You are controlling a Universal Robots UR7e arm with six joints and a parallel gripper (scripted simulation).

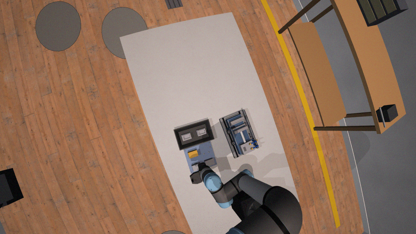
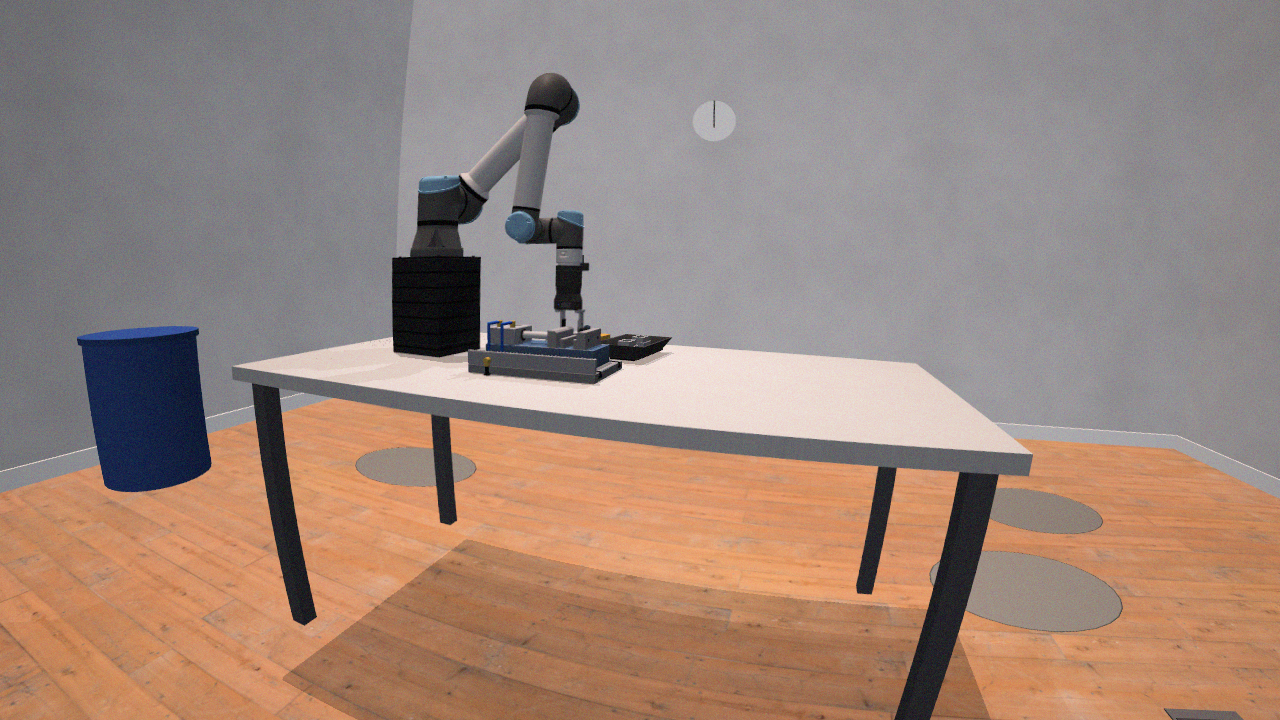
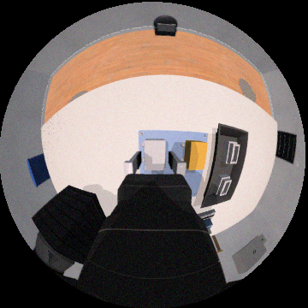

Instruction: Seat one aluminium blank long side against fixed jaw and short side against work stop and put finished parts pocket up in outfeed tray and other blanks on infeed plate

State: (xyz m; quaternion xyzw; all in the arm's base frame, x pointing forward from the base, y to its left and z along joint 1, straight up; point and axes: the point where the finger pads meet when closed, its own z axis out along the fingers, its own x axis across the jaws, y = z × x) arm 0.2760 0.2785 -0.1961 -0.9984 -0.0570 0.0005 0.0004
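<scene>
My hand is 90 mm short of the brass blank, 10 mm to the right of it and 40 mm above it. From my hand the other things lie so: vise 160 mm ahead, 330 mm to the right, 30 mm below.
</scene>
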